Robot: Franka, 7 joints.
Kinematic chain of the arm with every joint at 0, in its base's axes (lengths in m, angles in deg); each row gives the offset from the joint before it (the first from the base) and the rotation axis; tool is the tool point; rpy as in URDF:
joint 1: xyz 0 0 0.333 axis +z
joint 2: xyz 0 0 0 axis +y
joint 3: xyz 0 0 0.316 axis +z
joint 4: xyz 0.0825 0 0 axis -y
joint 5: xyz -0.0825 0 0.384 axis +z
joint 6: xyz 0 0 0 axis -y
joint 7: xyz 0.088 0 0 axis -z
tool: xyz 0 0 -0.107 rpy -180 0 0
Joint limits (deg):
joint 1: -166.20..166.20
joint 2: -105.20..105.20
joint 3: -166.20..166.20
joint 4: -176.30..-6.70
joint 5: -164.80..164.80
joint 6: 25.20..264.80
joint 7: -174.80..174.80
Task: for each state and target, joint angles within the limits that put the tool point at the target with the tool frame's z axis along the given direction. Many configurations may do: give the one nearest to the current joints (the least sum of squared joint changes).
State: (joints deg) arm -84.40 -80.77 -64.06 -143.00 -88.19 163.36 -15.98
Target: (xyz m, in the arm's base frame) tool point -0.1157 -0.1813 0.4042 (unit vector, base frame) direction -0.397 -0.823 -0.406
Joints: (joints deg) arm -121.90 -63.21 -31.95 -176.30 -125.16 187.59 -15.98
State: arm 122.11 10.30 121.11 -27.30 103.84 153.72 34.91
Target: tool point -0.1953 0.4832 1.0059 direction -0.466 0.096 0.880
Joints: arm 79.62 32.14 93.89 -31.20 84.15 154.65 34.91
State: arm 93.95 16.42 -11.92 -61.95 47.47 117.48 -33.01
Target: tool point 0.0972 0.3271 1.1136 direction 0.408 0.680 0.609
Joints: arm 86.38 18.97 -45.87 -15.09 12.98 158.47 -33.01
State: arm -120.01 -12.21 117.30 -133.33 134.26 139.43 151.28
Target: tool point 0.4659 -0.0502 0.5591 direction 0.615 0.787 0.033
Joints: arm -140.92 31.51 138.19 -133.02 88.26 132.95 151.28
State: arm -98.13 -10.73 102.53 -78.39 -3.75 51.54 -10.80
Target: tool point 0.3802 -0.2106 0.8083 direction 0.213 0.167 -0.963
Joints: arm -126.15 27.90 125.55 -73.64 -13.65 70.15 -10.80
